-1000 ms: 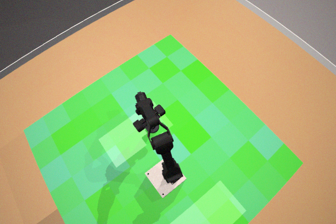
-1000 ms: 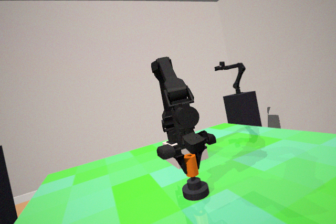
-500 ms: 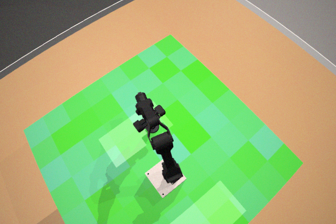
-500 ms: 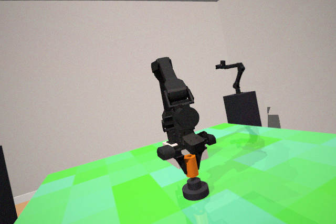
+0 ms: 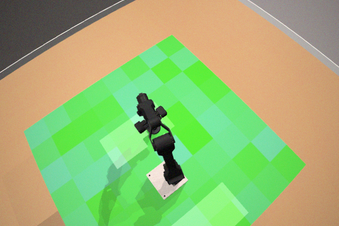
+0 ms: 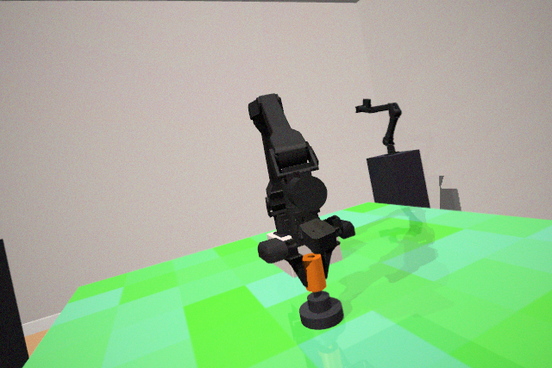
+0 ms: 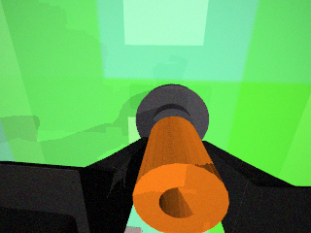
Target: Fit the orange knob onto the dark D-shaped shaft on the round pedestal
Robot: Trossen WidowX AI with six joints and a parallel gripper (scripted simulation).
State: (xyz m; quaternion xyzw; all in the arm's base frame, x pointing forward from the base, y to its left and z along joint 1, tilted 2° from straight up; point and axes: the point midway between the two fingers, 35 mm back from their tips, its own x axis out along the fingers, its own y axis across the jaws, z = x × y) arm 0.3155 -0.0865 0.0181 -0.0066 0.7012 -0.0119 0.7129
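My gripper tip is now 2 cm below the orange knob. Also, from my gripper tip: round pedestal (4 cm below).
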